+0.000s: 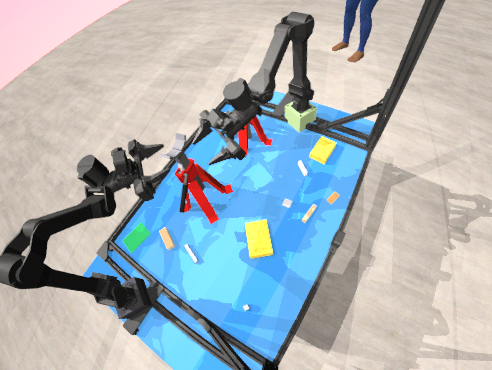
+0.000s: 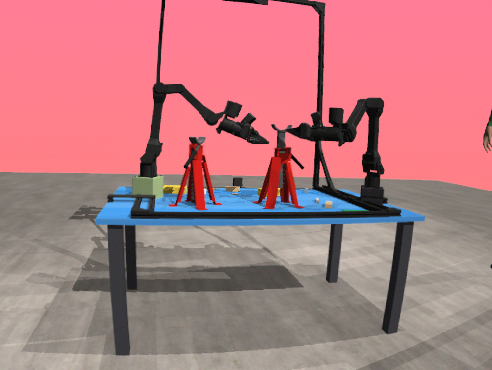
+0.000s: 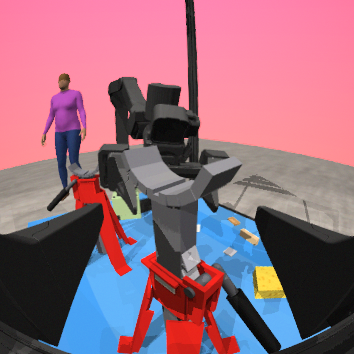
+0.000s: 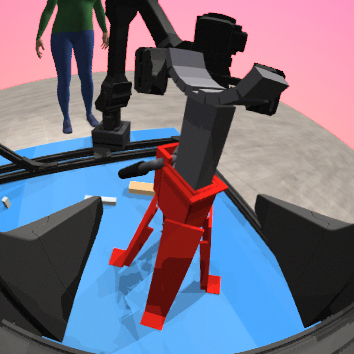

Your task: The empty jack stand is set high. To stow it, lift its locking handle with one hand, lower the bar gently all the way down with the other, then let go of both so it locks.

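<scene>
The high-set jack stand point(image 1: 200, 199) point(image 2: 272, 182) point(image 3: 185, 295) point(image 4: 179, 250) is red and upright on the blue table. Its grey bar point(image 2: 281, 139) point(image 3: 175, 230) point(image 4: 204, 142) stands well above the collar, with an empty curved saddle point(image 1: 176, 146) on top. The black locking handle point(image 1: 183, 196) point(image 2: 297, 161) point(image 3: 254, 320) point(image 4: 131, 170) slants down from the collar. My left gripper point(image 1: 167, 157) point(image 2: 291, 131) is open near the saddle, apart from the handle. My right gripper point(image 1: 202, 153) point(image 2: 268, 143) is open on the stand's other side, a little below saddle height. Neither gripper holds anything.
A second red jack stand point(image 1: 243, 140) point(image 2: 198, 175) point(image 3: 95, 200), with its saddle low, stands beside the right arm. Yellow sponges point(image 1: 259, 239) point(image 1: 323, 150), a green piece point(image 1: 136, 237) and small blocks point(image 1: 166, 238) point(image 1: 309, 213) lie around. Black rails point(image 2: 265, 214) edge the table.
</scene>
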